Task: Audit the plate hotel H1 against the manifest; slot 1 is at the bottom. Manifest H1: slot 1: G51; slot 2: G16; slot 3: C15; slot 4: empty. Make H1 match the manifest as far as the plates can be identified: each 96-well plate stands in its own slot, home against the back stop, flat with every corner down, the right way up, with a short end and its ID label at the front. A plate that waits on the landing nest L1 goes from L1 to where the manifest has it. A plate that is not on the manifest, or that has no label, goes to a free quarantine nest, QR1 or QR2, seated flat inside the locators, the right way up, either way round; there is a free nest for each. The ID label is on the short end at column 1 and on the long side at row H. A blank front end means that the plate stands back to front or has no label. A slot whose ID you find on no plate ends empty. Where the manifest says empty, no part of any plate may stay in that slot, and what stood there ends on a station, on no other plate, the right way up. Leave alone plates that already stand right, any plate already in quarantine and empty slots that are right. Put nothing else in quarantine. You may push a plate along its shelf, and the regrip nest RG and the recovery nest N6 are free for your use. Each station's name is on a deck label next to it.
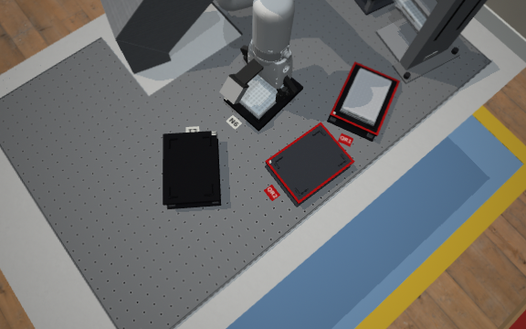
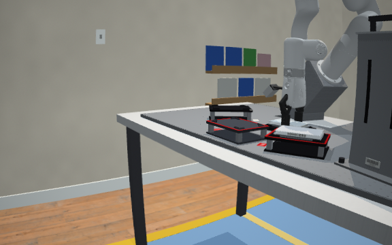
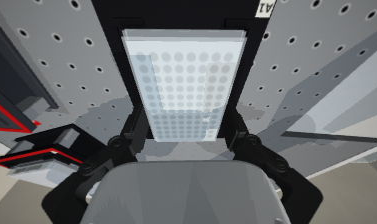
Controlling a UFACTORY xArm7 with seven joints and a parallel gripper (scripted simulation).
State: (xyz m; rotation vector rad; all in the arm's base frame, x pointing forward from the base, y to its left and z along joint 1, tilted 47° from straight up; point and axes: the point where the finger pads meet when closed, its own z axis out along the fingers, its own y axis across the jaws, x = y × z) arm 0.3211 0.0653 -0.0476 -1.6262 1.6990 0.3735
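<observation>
Right now my hand is 1 cm to the left of the black nest N6 and 3 cm above it. The rest, counted from my hand: quarantine nest QR2: 21 cm ahead, 6 cm to the right; N6 deck label: 1 cm ahead, 12 cm to the right, 3 cm below; A1 mark: 5 cm behind, 9 cm to the right, 2 cm below.
</observation>
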